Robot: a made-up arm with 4 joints.
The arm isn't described. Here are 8 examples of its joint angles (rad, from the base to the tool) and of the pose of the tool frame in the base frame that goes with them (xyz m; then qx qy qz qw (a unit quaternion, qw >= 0)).
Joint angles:
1: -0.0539 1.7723 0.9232 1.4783
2: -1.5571 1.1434 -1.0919 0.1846
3: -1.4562 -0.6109 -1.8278 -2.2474
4: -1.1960 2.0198 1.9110 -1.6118
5: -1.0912 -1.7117 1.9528 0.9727
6: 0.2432 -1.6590 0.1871 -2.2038
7: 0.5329 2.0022 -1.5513 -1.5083
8: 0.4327 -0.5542 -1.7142 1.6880
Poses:
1: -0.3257 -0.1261 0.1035 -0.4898 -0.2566 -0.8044 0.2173
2: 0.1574 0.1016 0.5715 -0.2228 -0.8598 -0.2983 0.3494
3: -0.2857 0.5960 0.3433 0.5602 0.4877 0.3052 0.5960
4: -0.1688 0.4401 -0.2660 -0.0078 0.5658 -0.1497 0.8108
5: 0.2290 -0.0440 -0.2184 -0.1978 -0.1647 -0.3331 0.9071
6: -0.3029 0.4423 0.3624 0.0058 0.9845 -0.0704 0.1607
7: 0.0534 0.5810 0.4455 0.7363 -0.1346 0.1362 0.6490
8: -0.2191 -0.1589 0.4567 -0.8508 0.4919 -0.0274 0.1831
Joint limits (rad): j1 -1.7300..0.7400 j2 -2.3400..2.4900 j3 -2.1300..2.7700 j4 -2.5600..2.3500
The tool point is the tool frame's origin. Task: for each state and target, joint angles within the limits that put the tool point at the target. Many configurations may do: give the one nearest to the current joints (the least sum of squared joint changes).
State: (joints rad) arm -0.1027 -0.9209 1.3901 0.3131
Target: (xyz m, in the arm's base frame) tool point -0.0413 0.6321 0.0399
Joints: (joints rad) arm 0.7400 -1.0190 0.7762 -0.1469
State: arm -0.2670 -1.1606 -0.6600 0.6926
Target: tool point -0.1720 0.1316 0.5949
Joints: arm 0.0149 -1.3292 -1.1489 0.5323
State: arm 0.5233 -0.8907 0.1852 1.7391
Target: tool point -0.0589 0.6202 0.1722
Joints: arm 0.7400 -1.1980 0.8656 1.9144
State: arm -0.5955 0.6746 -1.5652 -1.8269
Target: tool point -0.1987 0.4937 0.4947
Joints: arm -0.1058 0.3376 -1.1762 -2.0043
